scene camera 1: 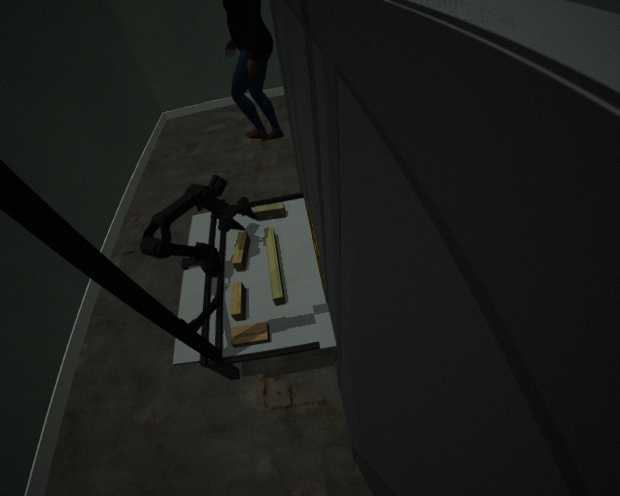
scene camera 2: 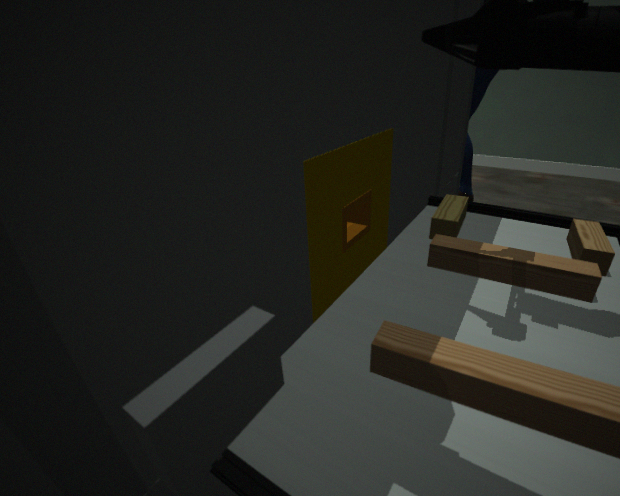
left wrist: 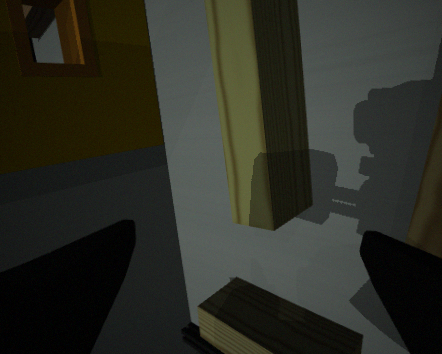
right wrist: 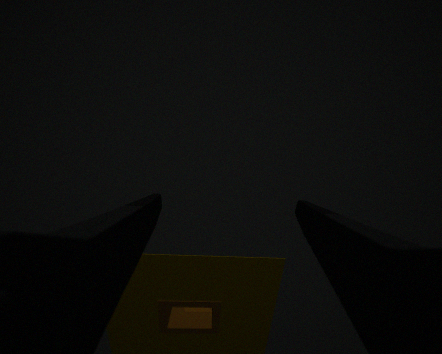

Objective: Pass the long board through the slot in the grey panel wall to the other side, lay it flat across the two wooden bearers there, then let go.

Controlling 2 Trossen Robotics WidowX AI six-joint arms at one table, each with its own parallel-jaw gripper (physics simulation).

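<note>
The long pale board lies flat on the table, lengthwise along the grey panel wall. My left gripper is open and empty, above and a little off the board's near end in the left wrist view. The slot has an orange rim in a yellow patch on the wall. Two wooden bearers lie parallel across the table in scene camera 2. My right gripper is open and empty, high above the table, facing the wall.
Around the board lie wooden blocks; one block is below its end in the left wrist view. Beyond the bearers are two more blocks. A person stands behind the table.
</note>
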